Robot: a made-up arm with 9 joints. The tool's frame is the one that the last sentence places.
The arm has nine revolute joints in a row. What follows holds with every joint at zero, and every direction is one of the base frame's.
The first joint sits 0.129 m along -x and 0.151 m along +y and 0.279 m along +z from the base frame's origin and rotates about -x.
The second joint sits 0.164 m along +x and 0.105 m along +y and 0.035 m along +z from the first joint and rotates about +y.
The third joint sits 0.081 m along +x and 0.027 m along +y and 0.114 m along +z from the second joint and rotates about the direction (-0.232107, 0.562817, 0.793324).
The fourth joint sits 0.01 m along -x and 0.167 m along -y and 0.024 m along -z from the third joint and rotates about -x.
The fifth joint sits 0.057 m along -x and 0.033 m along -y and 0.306 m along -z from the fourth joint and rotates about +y.
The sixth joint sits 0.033 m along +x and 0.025 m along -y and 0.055 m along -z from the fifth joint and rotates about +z.
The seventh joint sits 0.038 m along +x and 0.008 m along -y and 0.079 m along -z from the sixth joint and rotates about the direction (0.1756, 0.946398, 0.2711).
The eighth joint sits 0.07 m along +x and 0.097 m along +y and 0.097 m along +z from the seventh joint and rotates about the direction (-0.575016, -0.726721, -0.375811).
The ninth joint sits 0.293 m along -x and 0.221 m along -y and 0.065 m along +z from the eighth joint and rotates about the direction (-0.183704, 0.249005, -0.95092).
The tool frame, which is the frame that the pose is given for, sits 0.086 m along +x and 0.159 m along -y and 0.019 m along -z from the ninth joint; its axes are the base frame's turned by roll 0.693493, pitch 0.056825 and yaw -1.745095 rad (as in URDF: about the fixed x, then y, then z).
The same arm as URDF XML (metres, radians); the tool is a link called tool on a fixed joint. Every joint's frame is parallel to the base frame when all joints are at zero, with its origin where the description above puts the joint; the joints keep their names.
<robot name="arm">
<link name="base"/>
<link name="link1"/>
<link name="link2"/>
<link name="link3"/>
<link name="link4"/>
<link name="link5"/>
<link name="link6"/>
<link name="link7"/>
<link name="link8"/>
<link name="link9"/>
<link name="tool"/>
<joint name="joint 1" type="continuous"><parent link="base"/><child link="link1"/><origin xyz="-0.1290 0.1510 0.2790" rpy="0.0000 0.0000 0.0000"/><axis xyz="-1 0 0"/></joint>
<joint name="joint 2" type="continuous"><parent link="link1"/><child link="link2"/><origin xyz="0.1640 0.1050 0.0350" rpy="0.0000 0.0000 0.0000"/><axis xyz="0 1 0"/></joint>
<joint name="joint 3" type="continuous"><parent link="link2"/><child link="link3"/><origin xyz="0.0810 0.0270 0.1140" rpy="0.0000 0.0000 0.0000"/><axis xyz="-0.232107 0.562817 0.793324"/></joint>
<joint name="joint 4" type="continuous"><parent link="link3"/><child link="link4"/><origin xyz="-0.0100 -0.1670 -0.0240" rpy="0.0000 0.0000 0.0000"/><axis xyz="-1 0 0"/></joint>
<joint name="joint 5" type="continuous"><parent link="link4"/><child link="link5"/><origin xyz="-0.0570 -0.0330 -0.3060" rpy="0.0000 0.0000 0.0000"/><axis xyz="0 1 0"/></joint>
<joint name="joint 6" type="continuous"><parent link="link5"/><child link="link6"/><origin xyz="0.0330 -0.0250 -0.0550" rpy="0.0000 0.0000 0.0000"/><axis xyz="0 0 1"/></joint>
<joint name="joint 7" type="continuous"><parent link="link6"/><child link="link7"/><origin xyz="0.0380 -0.0080 -0.0790" rpy="0.0000 0.0000 0.0000"/><axis xyz="0.1756 0.946398 0.2711"/></joint>
<joint name="joint 8" type="continuous"><parent link="link7"/><child link="link8"/><origin xyz="0.0700 0.0970 0.0970" rpy="0.0000 0.0000 0.0000"/><axis xyz="-0.575016 -0.726721 -0.375811"/></joint>
<joint name="joint 9" type="continuous"><parent link="link8"/><child link="link9"/><origin xyz="-0.2930 -0.2210 0.0650" rpy="0.0000 0.0000 0.0000"/><axis xyz="-0.183704 0.249005 -0.95092"/></joint>
<joint name="tool_fixed" type="fixed"><parent link="link9"/><child link="tool"/><origin xyz="0.0860 -0.1590 -0.0190" rpy="0.6935 0.0568 -1.7451"/></joint>
</robot>

